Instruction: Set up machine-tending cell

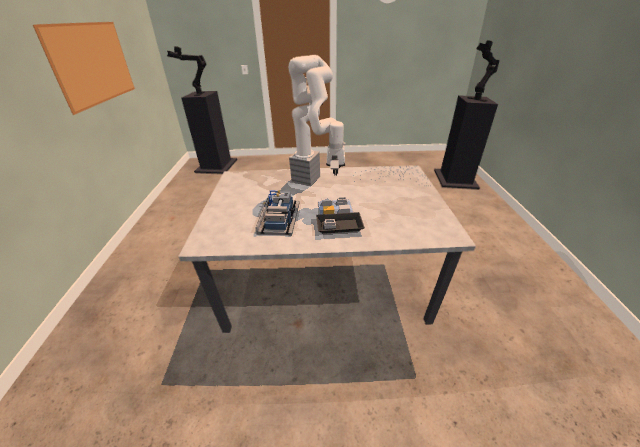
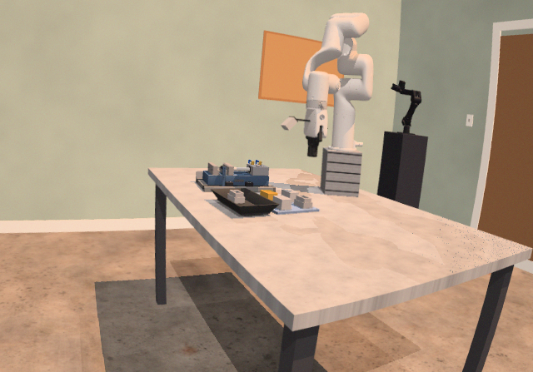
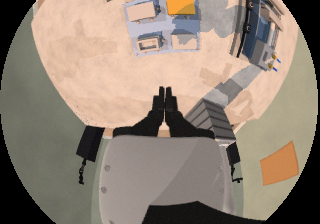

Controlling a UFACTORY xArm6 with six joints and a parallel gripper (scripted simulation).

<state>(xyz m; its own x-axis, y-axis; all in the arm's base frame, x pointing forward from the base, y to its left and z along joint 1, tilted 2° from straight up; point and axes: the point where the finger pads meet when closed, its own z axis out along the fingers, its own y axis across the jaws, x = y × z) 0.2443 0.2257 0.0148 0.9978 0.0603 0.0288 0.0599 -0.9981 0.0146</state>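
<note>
My gripper is now 140 mm short of the brass blank, 30 mm to the left of it and 170 mm above it. Round my hand: blue vise (200 mm ahead, 290 mm to the right, 160 mm below).
</note>
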